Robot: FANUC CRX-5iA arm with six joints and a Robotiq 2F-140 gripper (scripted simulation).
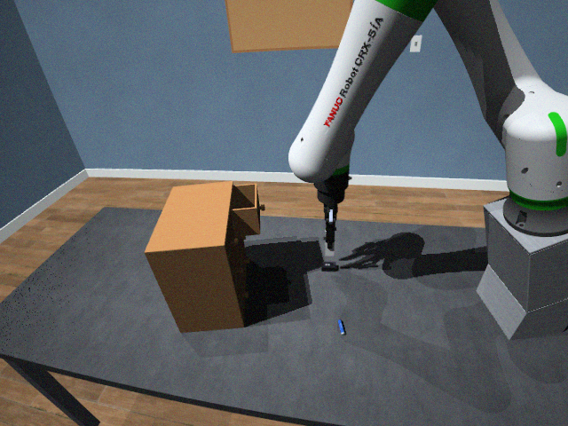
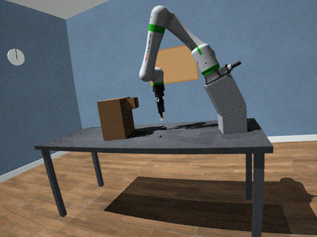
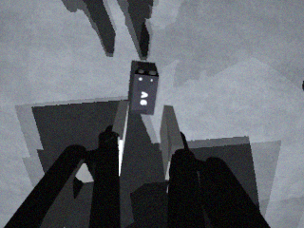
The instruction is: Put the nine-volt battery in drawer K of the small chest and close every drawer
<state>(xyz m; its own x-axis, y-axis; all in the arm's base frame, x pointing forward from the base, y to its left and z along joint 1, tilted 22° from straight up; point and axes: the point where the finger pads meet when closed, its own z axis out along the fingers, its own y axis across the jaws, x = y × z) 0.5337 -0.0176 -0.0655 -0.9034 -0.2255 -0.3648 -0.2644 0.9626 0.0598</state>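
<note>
Right now the nine-volt battery is 1 cm behind my hand and 10 cm below it. Round my hand: blue cylinder 10 cm behind, 21 cm to the left, 10 cm below; then drawer marked K 26 cm ahead, 11 cm to the left, 12 cm above.
</note>
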